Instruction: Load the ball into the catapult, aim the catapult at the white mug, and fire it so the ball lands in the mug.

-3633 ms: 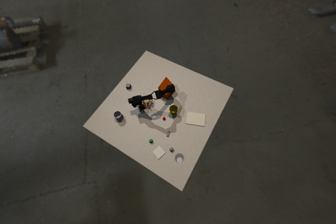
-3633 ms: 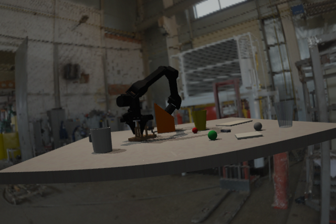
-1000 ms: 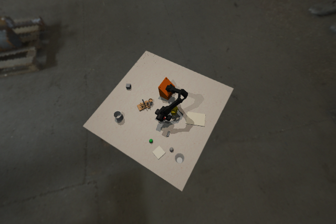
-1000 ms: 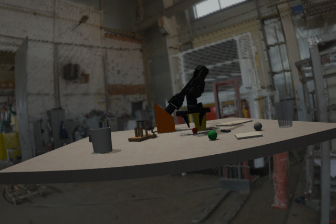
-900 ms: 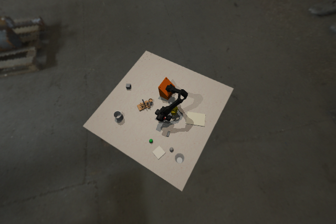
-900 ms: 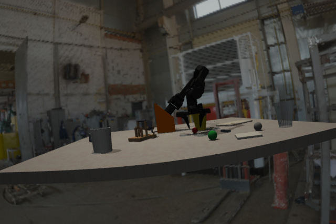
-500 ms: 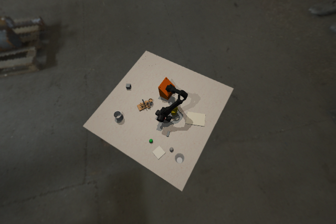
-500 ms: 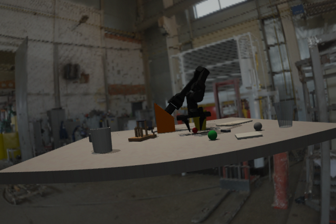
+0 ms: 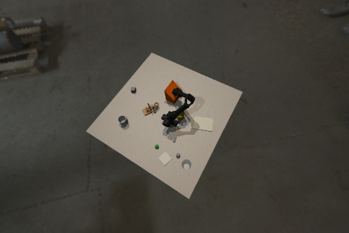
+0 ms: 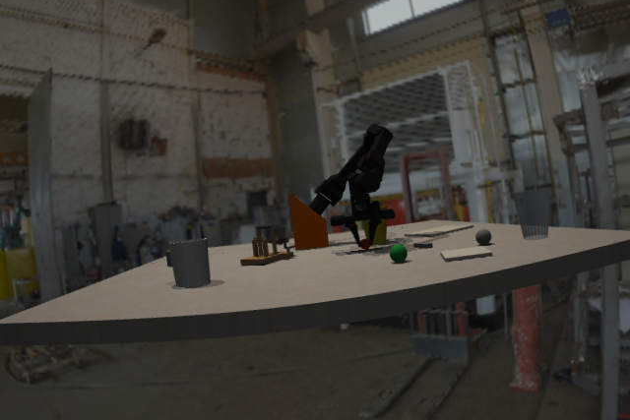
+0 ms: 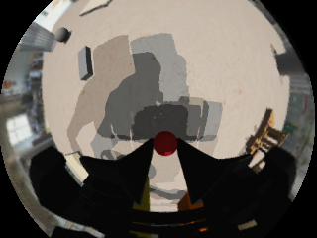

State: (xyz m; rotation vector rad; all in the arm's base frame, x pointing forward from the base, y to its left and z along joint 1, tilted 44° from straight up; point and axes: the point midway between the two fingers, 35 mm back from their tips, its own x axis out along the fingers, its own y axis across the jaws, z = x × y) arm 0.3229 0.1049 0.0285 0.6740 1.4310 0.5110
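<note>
Now: the wooden catapult 26 cm to the right of my gripper tip, 6 cm behind it and 4 cm above it. Round my gripper tip: yellow cup: 11 cm behind, 7 cm to the left, 2 cm above; then red ball: 1 cm above; then green ball: 29 cm ahead, 1 cm to the right, 1 cm above.
</note>
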